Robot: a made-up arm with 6 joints.
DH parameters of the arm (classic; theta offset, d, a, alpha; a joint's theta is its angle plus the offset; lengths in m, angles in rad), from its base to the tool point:
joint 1: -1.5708 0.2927 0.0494 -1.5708
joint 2: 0 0.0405 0.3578 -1.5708
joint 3: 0 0.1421 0.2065 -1.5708
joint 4: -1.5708 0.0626 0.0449 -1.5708
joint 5: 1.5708 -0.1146 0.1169 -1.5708
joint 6: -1.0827 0 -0.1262 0
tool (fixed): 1.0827 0.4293 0 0
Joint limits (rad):
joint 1: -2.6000..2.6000
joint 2: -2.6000..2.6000
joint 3: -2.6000..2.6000
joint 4: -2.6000..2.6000
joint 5: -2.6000..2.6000
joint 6: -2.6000..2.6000
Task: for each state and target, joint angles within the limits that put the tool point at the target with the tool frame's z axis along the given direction. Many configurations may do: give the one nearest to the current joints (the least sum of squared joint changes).
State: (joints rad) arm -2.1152 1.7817 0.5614 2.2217 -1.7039 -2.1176
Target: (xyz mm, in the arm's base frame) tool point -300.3 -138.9 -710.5 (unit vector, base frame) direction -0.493 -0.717 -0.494
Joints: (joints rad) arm -1.7034 1.3766 -0.0354 2.0307 -2.2858 -2.5772
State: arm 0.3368 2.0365 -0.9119 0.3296 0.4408 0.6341
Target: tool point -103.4 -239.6 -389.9 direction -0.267 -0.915 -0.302
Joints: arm 0.7720 1.3439 -0.8888 0.7886 0.9853 0.9475
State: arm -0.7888 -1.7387 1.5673 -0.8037 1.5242 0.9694
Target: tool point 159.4 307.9 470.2 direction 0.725 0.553 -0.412
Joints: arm -1.5811 -1.6914 1.0537 -0.4055 0.5909 1.1227
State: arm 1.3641 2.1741 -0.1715 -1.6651 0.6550 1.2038
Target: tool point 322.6 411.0 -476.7 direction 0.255 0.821 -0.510
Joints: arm 0.7307 1.5184 -0.9363 -2.0579 -0.0458 0.7135
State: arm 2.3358 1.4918 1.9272 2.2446 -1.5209 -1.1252
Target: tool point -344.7 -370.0 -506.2 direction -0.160 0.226 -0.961
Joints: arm 1.6784 1.7396 1.2233 1.8416 -1.6778 -0.9446
